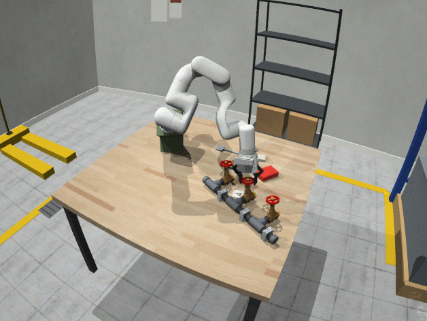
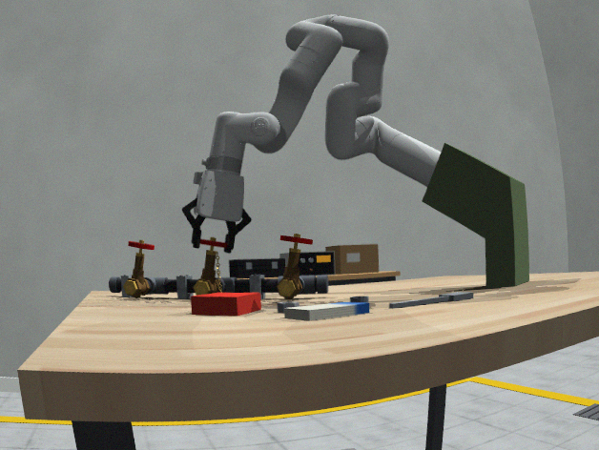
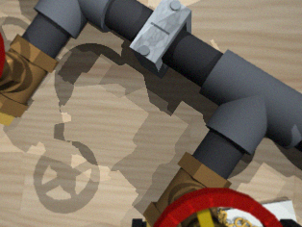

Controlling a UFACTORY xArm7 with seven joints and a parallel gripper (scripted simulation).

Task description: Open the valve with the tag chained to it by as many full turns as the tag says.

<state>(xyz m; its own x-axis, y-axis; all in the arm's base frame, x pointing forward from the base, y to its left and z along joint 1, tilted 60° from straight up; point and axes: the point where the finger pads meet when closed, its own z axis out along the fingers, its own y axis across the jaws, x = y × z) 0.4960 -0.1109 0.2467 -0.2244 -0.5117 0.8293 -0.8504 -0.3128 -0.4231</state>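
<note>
The white tag lies 50 mm behind my hand, 40 mm to the left of it and 120 mm below it. Also, from my hand: red block: 110 mm ahead, 250 mm to the left, 110 mm below; grey wrench: 160 mm behind, 470 mm to the left, 120 mm below; blue flat tool: 40 mm ahead, 420 mm to the left, 120 mm below.
</note>
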